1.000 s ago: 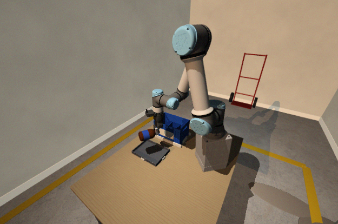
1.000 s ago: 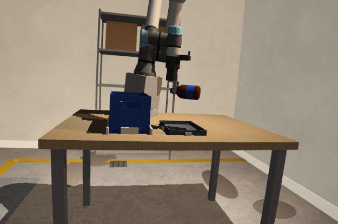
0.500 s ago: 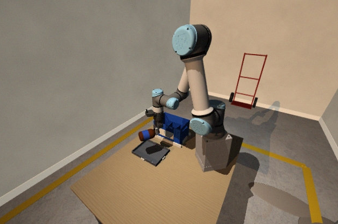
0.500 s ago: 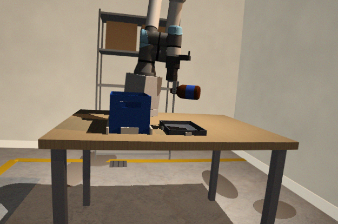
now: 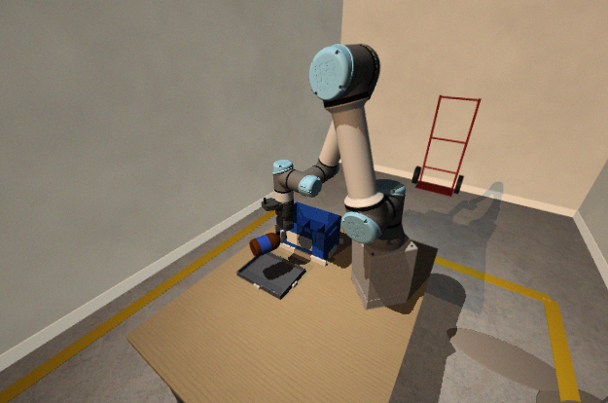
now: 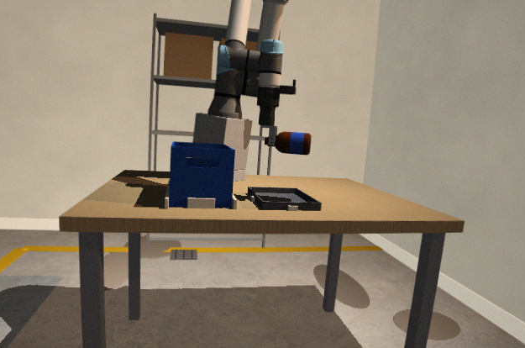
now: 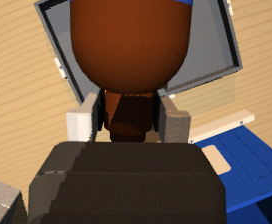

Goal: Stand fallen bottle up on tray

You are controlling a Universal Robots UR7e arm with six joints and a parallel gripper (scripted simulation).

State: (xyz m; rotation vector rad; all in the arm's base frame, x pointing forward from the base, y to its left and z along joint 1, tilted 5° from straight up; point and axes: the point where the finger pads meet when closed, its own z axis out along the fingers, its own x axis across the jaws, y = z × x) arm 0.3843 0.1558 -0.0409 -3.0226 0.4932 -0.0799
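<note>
The brown bottle lies 2 cm ahead of my hand, 5 cm to the left of it and 1 cm below it. The rest, counted from my hand: tray (3 cm ahead, 4 cm to the left, 19 cm below); then blue crate (2 cm ahead, 24 cm to the right, 12 cm below).
</note>
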